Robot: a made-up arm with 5 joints. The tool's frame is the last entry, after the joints. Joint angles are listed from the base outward. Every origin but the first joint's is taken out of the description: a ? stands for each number. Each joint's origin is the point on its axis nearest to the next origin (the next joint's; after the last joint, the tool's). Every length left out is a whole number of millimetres.
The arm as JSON. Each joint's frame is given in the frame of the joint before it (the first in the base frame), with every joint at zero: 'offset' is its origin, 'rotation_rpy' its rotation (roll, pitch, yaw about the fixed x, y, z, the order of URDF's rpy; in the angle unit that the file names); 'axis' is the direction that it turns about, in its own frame. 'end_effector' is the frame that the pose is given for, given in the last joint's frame.
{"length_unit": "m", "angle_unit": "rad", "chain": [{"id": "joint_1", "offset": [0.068, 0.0, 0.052], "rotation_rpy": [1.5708, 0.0, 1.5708], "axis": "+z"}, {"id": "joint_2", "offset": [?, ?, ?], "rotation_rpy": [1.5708, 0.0, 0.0], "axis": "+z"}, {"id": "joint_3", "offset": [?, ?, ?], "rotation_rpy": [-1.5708, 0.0, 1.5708], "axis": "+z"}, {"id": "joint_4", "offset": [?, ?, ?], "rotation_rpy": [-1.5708, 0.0, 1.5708], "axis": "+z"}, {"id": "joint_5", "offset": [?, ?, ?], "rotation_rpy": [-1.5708, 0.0, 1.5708], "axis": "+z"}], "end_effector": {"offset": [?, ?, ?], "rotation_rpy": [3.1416, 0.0, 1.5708]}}
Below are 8 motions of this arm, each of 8 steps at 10 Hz.
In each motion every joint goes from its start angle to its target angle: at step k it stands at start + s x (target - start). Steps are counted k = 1, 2, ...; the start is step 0. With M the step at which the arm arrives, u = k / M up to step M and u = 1 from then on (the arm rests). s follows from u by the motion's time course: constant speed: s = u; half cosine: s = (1 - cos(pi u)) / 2; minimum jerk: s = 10 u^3 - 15 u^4 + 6 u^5.
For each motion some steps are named. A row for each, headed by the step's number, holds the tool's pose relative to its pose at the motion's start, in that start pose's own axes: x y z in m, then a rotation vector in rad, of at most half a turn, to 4 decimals.
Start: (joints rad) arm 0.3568 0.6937 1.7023 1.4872 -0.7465
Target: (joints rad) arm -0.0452 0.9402 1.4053 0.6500 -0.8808
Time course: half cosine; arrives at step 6
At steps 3, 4, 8:
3: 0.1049 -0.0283 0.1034 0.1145 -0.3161 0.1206
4: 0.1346 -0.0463 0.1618 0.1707 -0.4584 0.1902
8: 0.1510 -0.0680 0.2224 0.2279 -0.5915 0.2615

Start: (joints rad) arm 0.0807 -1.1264 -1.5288 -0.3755 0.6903
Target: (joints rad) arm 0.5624 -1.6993 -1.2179 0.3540 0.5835
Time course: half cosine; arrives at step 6
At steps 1, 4, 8:
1: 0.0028 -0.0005 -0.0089 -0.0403 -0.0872 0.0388
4: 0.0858 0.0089 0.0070 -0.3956 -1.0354 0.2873
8: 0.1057 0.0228 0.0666 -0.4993 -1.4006 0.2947

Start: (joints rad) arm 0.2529 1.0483 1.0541 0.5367 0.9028
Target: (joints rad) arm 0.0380 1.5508 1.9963 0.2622 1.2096
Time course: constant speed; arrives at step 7
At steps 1, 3, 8:
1: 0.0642 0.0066 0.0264 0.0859 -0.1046 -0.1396
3: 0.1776 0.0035 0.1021 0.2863 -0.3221 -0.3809
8: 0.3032 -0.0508 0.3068 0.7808 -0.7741 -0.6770

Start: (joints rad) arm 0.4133 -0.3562 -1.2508 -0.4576 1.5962
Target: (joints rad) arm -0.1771 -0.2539 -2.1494 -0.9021 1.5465
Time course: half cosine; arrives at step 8
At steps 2, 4, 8:
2: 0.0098 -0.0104 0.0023 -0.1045 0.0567 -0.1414
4: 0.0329 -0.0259 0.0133 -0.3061 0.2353 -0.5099
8: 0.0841 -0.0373 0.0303 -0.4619 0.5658 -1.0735

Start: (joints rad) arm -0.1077 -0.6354 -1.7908 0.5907 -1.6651
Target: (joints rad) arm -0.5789 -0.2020 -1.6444 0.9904 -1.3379
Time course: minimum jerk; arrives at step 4
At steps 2, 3, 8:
2: -0.0038 0.0394 -0.0789 0.1375 -0.0516 -0.2580
3: 0.0073 0.0871 -0.1392 0.2656 -0.0684 -0.4829
8: 0.0123 0.1021 -0.1539 0.3022 -0.0685 -0.5439

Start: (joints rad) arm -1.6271 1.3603 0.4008 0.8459 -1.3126
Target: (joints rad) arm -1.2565 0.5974 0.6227 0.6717 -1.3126
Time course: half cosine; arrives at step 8
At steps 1, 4, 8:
1: 0.0153 0.0047 0.0074 -0.0096 -0.0242 0.0209
4: 0.1794 0.1000 0.1266 -0.0920 -0.3543 0.2599
8: 0.2737 0.2527 0.3106 -0.1121 -0.7756 0.4766

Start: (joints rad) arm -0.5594 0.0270 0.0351 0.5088 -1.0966
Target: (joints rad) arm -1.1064 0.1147 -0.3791 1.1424 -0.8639
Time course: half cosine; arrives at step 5
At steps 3, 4, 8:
3: -0.3094 -0.0620 -0.0465 -0.1835 0.7825 -0.0491
4: -0.4353 -0.0862 0.0028 -0.2746 1.0681 -0.0521
8: -0.4805 -0.0947 0.0313 -0.3112 1.1750 -0.0496

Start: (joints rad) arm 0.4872 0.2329 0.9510 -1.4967 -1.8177
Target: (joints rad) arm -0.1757 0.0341 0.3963 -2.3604 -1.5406
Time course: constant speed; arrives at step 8
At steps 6, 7, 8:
6: 0.0597 -0.2721 0.0133 0.2948 -0.4168 -0.6319
7: 0.0505 -0.3206 -0.0046 0.3183 -0.4505 -0.7573
8: 0.0360 -0.3663 -0.0273 0.3311 -0.4745 -0.8840

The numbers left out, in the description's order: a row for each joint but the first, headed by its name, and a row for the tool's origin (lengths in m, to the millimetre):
joint_2: -0.162 -0.046 0.0
joint_3: -0.182 0.219 0.0
joint_4: 0.104 0.058 0.0
joint_5: -0.241 0.244 0.0
tool: 0.029 0.057 0.0

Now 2 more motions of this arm.
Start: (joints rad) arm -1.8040 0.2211 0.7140 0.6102 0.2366
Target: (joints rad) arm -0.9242 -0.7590 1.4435 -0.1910 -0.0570
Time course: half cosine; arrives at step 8
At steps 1, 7, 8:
1: -0.0059 0.0310 0.0177 0.0824 -0.0020 0.0044
7: -0.0593 -0.0151 0.6336 1.9792 -0.6207 -0.3865
8: -0.0672 -0.0421 0.6426 2.0385 -0.6786 -0.4269

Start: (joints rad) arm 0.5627 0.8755 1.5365 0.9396 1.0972
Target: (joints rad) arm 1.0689 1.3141 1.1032 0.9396 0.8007
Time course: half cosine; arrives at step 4
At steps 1, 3, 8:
1: -0.0134 -0.0691 -0.0255 -0.1277 -0.0005 0.1123
3: -0.0413 -0.4429 -0.0319 -0.7455 0.1188 0.6695
8: -0.0363 -0.5206 -0.0072 -0.8726 0.1671 0.7843

